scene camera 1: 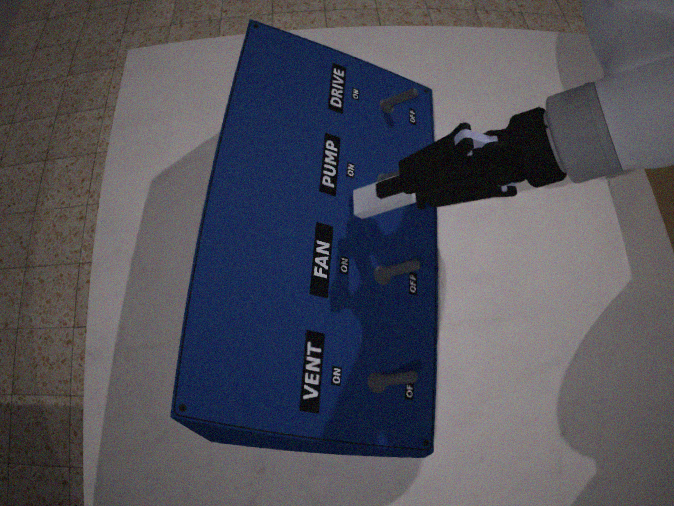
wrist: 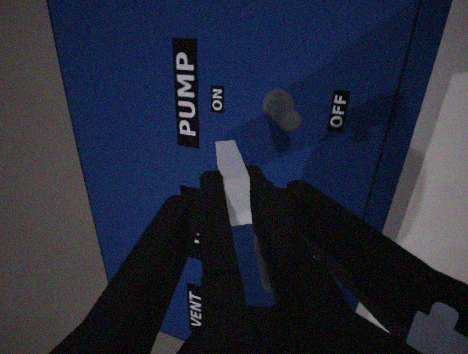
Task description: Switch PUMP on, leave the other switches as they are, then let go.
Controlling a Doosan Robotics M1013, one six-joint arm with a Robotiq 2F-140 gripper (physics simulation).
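Places are measured from the arm's base along level axes (x ahead, y left, z up), in centimetres.
Where they show: gripper, between the fingertips: (scene camera 1: 357, 204) (wrist: 226, 159).
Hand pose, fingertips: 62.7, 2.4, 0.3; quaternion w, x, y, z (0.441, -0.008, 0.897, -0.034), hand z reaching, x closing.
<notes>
Each offset is from my fingertips to the top centre of the thing, as dx, dy, dz. Level surfaces: height alone.
The blue switch panel {dz +3.6} (scene camera 1: 261, 217) (wrist: 125, 60) carries four grey levers. The PUMP lever {-5.3, -4.0, +1.9} (scene camera 1: 385, 176) (wrist: 286, 111) is mostly hidden behind the fingers in the scene view; in the wrist view its tip leans toward the OFF label. The DRIVE lever {-6.4, -16.0, +1.9} (scene camera 1: 400, 100), FAN lever {-4.2, +7.9, +1.9} (scene camera 1: 398, 271) and VENT lever {-3.1, +19.9, +1.9} (scene camera 1: 393, 379) all lean toward OFF. My gripper (scene camera 1: 382, 199) (wrist: 226, 159) is shut and empty. Its pale fingertips are low over the panel, between the PUMP and FAN levers. In the wrist view they appear below the PUMP lever and toward ON; contact cannot be told.
The panel sits on a pale table {dz -11.1} (scene camera 1: 522, 283). The robot arm (scene camera 1: 636, 114) reaches in from the right over the panel's right edge. The FAN lever is the near neighbour on one side of the fingers, and the DRIVE lever is beyond PUMP. Tiled floor (scene camera 1: 43, 217) lies at the left.
</notes>
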